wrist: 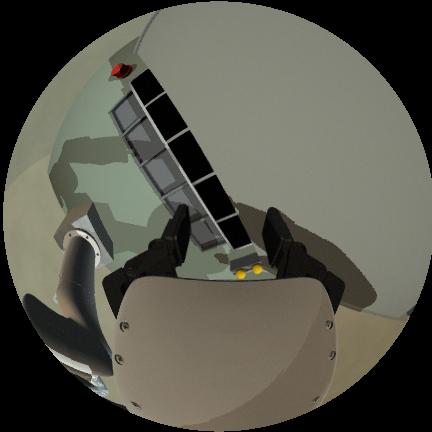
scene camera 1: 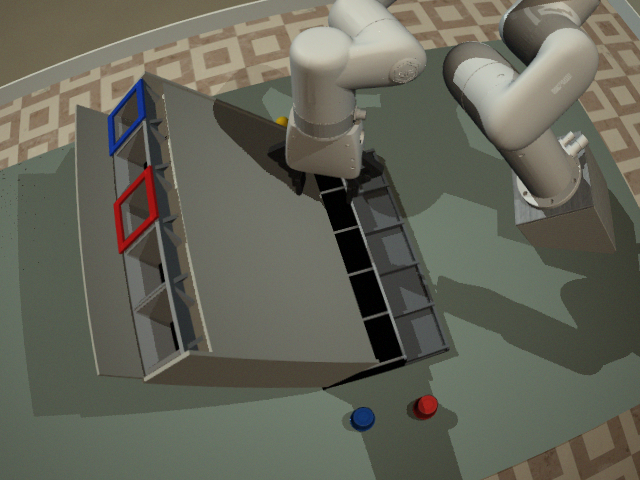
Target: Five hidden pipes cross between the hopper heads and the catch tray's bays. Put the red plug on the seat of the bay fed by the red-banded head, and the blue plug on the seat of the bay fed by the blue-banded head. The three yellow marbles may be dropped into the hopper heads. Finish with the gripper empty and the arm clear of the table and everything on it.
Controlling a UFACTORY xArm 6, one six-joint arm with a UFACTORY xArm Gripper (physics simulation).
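Where they show: gripper, fingertip midpoint: (wrist: 227,219) (scene camera 1: 325,191); arm's base, origin of the base link: (wrist: 80,249) (scene camera 1: 549,176).
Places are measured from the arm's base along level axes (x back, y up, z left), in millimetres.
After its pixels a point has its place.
The red plug (scene camera 1: 427,406) {x -372, y -78, z 191 mm} (wrist: 120,71) {x -368, y -87, z 173 mm} and the blue plug (scene camera 1: 362,418) {x -463, y -78, z 155 mm} stand on the table beyond the near end of the catch tray (scene camera 1: 385,228) {x -266, y -101, z -101 mm} (wrist: 154,158) {x -279, y -111, z -36 mm}. The red-banded head (scene camera 1: 153,193) {x -572, y 232, z -135 mm} and the blue-banded head (scene camera 1: 143,100) {x -537, y 232, z -278 mm} are at the left in the scene view; their pipes are hidden. A yellow marble (scene camera 1: 281,121) {x -319, y -63, z -356 mm} shows behind the housing in the scene view; two yellow marbles (wrist: 241,274) {x -240, y -66, z -335 mm} (wrist: 257,269) {x -279, y -65, z -343 mm} sit by a small grey holder in the wrist view. My gripper (scene camera 1: 325,195) {x -350, y 24, z -144 mm} (wrist: 227,219) {x -350, y 24, z -144 mm} is open and empty, above the tray's far end. No plug shows in the visible bays.
The large grey sloping housing (scene camera 1: 268,258) {x -480, y 105, z -56 mm} (wrist: 310,120) {x -432, y 64, z -106 mm} stands between the heads and the tray. Black openings (scene camera 1: 367,294) {x -349, y -111, z -21 mm} (wrist: 190,154) {x -330, y -111, z -79 mm} line its lower edge beside the bays. The arm's base block (scene camera 1: 568,227) {x -11, y -35, z 85 mm} (wrist: 100,227) {x -25, y -89, z -10 mm} stands on the table to the right in the scene view.
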